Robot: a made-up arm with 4 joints.
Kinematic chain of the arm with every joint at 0, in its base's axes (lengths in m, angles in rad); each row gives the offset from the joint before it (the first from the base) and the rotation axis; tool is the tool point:
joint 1: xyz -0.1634 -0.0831 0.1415 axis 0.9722 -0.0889 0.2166
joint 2: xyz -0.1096 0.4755 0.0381 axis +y
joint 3: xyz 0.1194 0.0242 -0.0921 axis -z
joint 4: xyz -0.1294 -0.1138 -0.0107 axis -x
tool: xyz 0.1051 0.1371 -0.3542
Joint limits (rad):
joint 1: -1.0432..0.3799
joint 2: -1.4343..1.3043
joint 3: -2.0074..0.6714
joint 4: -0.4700..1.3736
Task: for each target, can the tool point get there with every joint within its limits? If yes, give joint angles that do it. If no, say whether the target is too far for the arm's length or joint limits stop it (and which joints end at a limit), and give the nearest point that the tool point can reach.
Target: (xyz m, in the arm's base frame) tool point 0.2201 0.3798 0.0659
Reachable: yes | joints -0.0480 -1.0846 -1.3932 0.1571
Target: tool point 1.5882 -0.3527 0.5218
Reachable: no: too far | nearest point 0.3736 0.0644 -0.0509 | short by 1.406 m
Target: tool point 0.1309 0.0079 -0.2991
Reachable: yes | joints -0.5165 -0.3077 -0.8035 0.6905
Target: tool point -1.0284 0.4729 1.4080
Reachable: no: too far | nearest point -0.6735 0.4196 0.3044 | short by 1.160 m
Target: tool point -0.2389 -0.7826 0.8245
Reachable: no: joint limits stop it (at a limit: joint 1, joint 2, joint 4) | nearest point 0.0624 -0.0541 0.5713 | short by 0.828 m
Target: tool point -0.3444 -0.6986 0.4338
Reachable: no: joint limits stop it (at a limit: joint 1, joint 4) | nearest point -0.2510 -0.2851 -0.0713 | short by 0.659 m
